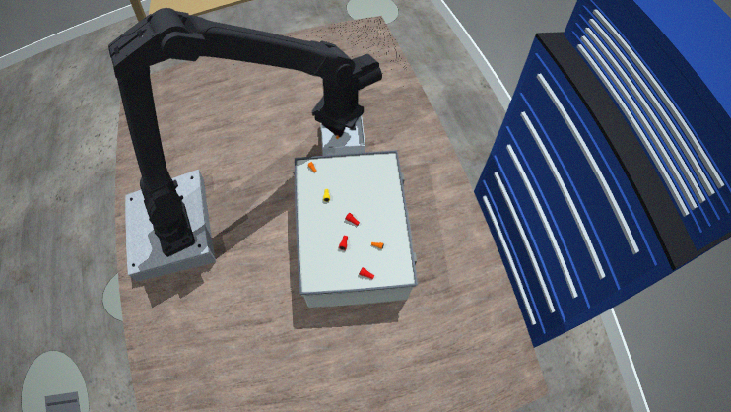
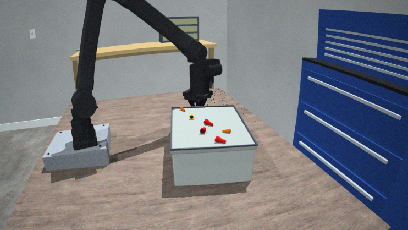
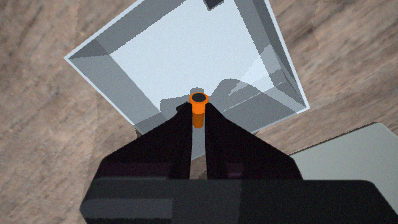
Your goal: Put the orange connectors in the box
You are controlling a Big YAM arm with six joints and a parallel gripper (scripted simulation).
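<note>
My gripper is now 50 mm above the junction box floor, 10 mm to the right of it and 10 mm short of it. Also, from my hand: yellow wire connector 180 mm to the right, 110 mm behind, 70 mm above; tool case 250 mm to the right, 80 mm behind, 40 mm above.
</note>
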